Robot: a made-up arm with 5 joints. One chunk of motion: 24 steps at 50 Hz.
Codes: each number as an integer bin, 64 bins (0 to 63) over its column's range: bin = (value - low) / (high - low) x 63, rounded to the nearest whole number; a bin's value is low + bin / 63 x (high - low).
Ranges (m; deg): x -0.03..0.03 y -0.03..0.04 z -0.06..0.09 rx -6..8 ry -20..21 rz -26..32
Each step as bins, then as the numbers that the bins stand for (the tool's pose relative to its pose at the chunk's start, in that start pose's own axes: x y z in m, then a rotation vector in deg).
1 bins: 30 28 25 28 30 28
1 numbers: -0.0014 0.0011 -0.0005 0.22 -0.48 -0.22
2 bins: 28 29 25 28 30 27
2 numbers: -0.0033 0.0022 -0.0005 0.22 -0.48 -1.14
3 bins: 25 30 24 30 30 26
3 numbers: -0.0062 0.0033 -0.0029 0.67 -0.48 -2.06
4 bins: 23 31 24 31 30 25
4 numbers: -0.0081 0.0044 -0.0029 0.89 -0.48 -2.98
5 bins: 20 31 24 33 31 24
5 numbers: -0.0110 0.0044 -0.0029 1.33 0.17 -3.90
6 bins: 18 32 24 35 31 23
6 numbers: -0.0129 0.0056 -0.0029 1.78 0.17 -4.83
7 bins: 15 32 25 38 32 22
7 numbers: -0.0157 0.0056 -0.0005 2.44 0.83 -5.75
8 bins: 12 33 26 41 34 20
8 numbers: -0.0186 0.0067 0.0019 3.11 2.13 -7.59
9 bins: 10 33 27 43 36 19
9 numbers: -0.0205 0.0067 0.0043 3.56 3.43 -8.51
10 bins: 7 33 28 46 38 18
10 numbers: -0.0233 0.0067 0.0067 4.22 4.73 -9.43
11 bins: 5 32 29 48 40 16
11 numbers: -0.0252 0.0056 0.0090 4.67 6.03 -11.27
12 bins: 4 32 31 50 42 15
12 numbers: -0.0262 0.0056 0.0138 5.11 7.33 -12.19
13 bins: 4 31 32 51 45 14
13 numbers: -0.0262 0.0044 0.0162 5.33 9.29 -13.11
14 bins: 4 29 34 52 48 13
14 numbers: -0.0262 0.0022 0.0210 5.56 11.24 -14.03
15 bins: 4 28 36 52 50 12
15 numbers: -0.0262 0.0011 0.0257 5.56 12.54 -14.95
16 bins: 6 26 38 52 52 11
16 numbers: -0.0243 -0.0011 0.0305 5.56 13.84 -15.87
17 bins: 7 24 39 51 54 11
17 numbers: -0.0233 -0.0033 0.0329 5.33 15.14 -15.87
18 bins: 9 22 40 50 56 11
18 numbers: -0.0214 -0.0056 0.0352 5.11 16.44 -15.87
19 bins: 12 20 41 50 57 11
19 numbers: -0.0186 -0.0078 0.0376 5.11 17.10 -15.87
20 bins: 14 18 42 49 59 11
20 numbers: -0.0167 -0.0100 0.0400 4.89 18.40 -15.87
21 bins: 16 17 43 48 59 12
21 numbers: -0.0148 -0.0111 0.0424 4.67 18.40 -14.95
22 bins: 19 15 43 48 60 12
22 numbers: -0.0119 -0.0133 0.0424 4.67 19.05 -14.95
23 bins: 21 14 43 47 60 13
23 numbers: -0.0100 -0.0144 0.0424 4.44 19.05 -14.03
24 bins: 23 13 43 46 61 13
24 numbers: -0.0081 -0.0156 0.0424 4.22 19.70 -14.03
